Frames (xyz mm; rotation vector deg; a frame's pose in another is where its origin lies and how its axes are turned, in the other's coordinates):
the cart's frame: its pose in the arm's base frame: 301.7 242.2 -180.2 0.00 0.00 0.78
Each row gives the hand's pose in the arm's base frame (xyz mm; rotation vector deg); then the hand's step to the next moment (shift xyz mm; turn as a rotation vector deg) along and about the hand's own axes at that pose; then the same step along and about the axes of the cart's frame.
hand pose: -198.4 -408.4 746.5 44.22 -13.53 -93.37
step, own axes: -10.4 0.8 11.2 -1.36 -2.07 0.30
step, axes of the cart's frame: -5.8 6.7 12.5 -1.78 1.68 -0.45
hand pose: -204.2 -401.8 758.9 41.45 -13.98 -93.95
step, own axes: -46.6 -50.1 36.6 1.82 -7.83 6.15
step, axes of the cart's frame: -59.6 47.0 16.3 -10.03 -1.38 -0.01
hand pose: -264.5 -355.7 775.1 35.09 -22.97 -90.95
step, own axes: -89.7 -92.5 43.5 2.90 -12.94 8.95
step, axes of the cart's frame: -95.9 96.2 -6.7 -15.84 -2.06 -0.96
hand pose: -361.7 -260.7 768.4 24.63 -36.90 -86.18
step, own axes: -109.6 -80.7 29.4 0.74 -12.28 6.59
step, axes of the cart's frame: -74.3 110.0 -42.1 -13.71 -0.22 -2.62
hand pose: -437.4 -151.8 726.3 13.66 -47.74 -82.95
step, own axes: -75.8 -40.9 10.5 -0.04 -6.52 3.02
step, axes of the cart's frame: -30.2 68.0 -44.6 -6.93 0.12 -1.88
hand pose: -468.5 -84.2 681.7 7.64 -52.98 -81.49
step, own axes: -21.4 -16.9 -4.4 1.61 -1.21 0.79
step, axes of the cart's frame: -7.7 13.5 -22.8 -1.65 -1.29 0.55
